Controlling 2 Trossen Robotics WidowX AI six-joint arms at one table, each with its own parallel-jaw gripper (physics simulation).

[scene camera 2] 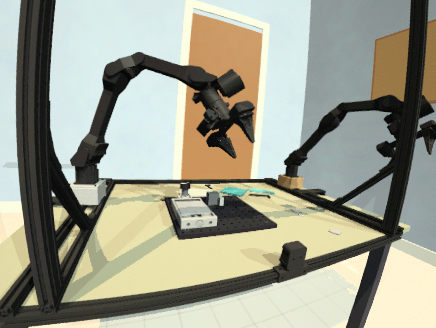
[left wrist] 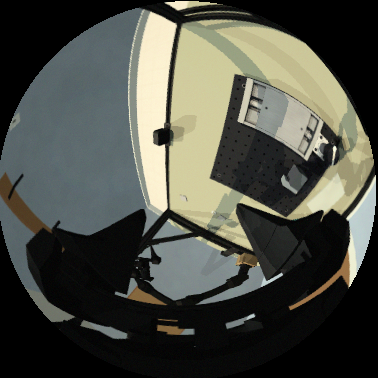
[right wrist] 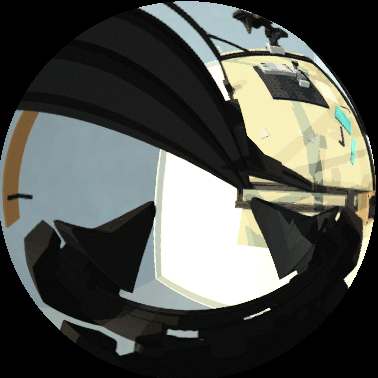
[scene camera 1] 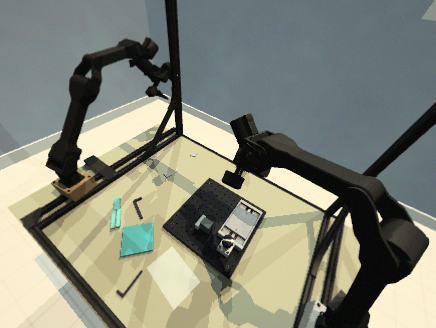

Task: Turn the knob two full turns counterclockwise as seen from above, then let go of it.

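Where they show: left gripper, fingertip midpoint: [scene camera 2: 244,151] [left wrist: 191,211] [scene camera 1: 235,161]; right gripper, fingertip midpoint: [scene camera 2: 413,160] [right wrist: 204,204]; left arm's base at its link origin: [scene camera 2: 86,182]; right arm's base at its link origin: [scene camera 2: 291,176] [left wrist: 244,265] [scene camera 1: 72,179].
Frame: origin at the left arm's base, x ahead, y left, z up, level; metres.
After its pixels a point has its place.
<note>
The black knob [scene camera 1: 228,242] {x 0.330, y -0.004, z 0.007 m} [scene camera 2: 185,185] {x 0.334, y -0.027, z 0.003 m} [left wrist: 328,150] {x 0.338, y -0.026, z 0.006 m} stands upright at one end of the white stage [scene camera 1: 242,223] {x 0.339, y -0.114, z -0.039 m} [scene camera 2: 194,212] {x 0.346, y -0.168, z -0.039 m} [left wrist: 286,118] {x 0.346, y -0.115, z -0.039 m} on the black perforated board [scene camera 1: 192,207] {x 0.538, y -0.046, z -0.068 m} [scene camera 2: 247,220] {x 0.511, y -0.176, z -0.068 m} [left wrist: 231,150] {x 0.482, y -0.189, z -0.069 m}. A pale line shows on it in the left wrist view. My left gripper [scene camera 1: 234,180] [scene camera 2: 244,149] {x 0.469, y -0.192, z 0.146 m} [left wrist: 191,211] {x 0.469, y -0.192, z 0.146 m} is open and empty, high above the board and well apart from the knob. My right gripper [right wrist: 204,204] {x 0.989, y -0.350, z 0.165 m} is open and empty, raised far from the board, near the frame post at the left of scene camera 1.
A grey block [scene camera 1: 203,223] {x 0.444, y -0.009, z -0.024 m} [scene camera 2: 212,198] {x 0.432, y -0.034, z -0.042 m} [left wrist: 294,179] {x 0.439, y -0.032, z -0.025 m} stands on the board near the knob. A teal square [scene camera 1: 137,239] {x 0.589, y 0.175, z -0.071 m}, teal pliers-like tool [scene camera 1: 116,213] {x 0.729, y 0.168, z -0.069 m}, two black hex keys [scene camera 1: 137,207] {x 0.699, y 0.102, z -0.073 m} [scene camera 1: 130,284] {x 0.489, y 0.266, z -0.075 m} and a white sheet [scene camera 1: 173,276] {x 0.408, y 0.167, z -0.076 m} lie on the table. Dark frame posts [scene camera 1: 174,65] {x 0.934, y -0.330, z 0.311 m} rise at the table's edges.
</note>
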